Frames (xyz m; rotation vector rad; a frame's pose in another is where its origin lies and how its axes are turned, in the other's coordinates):
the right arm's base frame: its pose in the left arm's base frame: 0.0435 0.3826 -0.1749 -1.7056 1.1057 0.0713
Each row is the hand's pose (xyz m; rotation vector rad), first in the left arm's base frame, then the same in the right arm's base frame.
Working: the left arm's base frame: its pose in the right arm's base frame: 0.1230 -0.0890 -0.3947 1.7056 -1.1057 -0.0713

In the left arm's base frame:
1: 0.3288 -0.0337 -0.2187 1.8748 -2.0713 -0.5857
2: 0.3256 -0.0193 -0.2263 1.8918 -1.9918 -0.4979
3: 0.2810 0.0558 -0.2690 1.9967 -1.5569 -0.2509
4: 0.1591 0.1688 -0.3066 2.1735 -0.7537 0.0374
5: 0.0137 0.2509 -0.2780 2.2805 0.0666 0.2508
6: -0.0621 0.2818 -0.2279 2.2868 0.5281 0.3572
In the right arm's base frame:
1: 0.4475 -0.1575 -0.1777 -1.1386 0.7021 0.7116
2: 0.4406 -0.1501 -0.1645 -1.1858 0.7634 0.6426
3: 0.3906 -0.0898 -0.1069 -1.4303 0.9047 0.2919
4: 0.2699 0.0194 -0.0564 -1.7340 0.9094 -0.4308
5: 0.1203 0.0976 -0.0698 -1.8192 0.6885 -1.2007
6: 0.0311 0.1132 -0.1017 -1.7655 0.4964 -1.6193

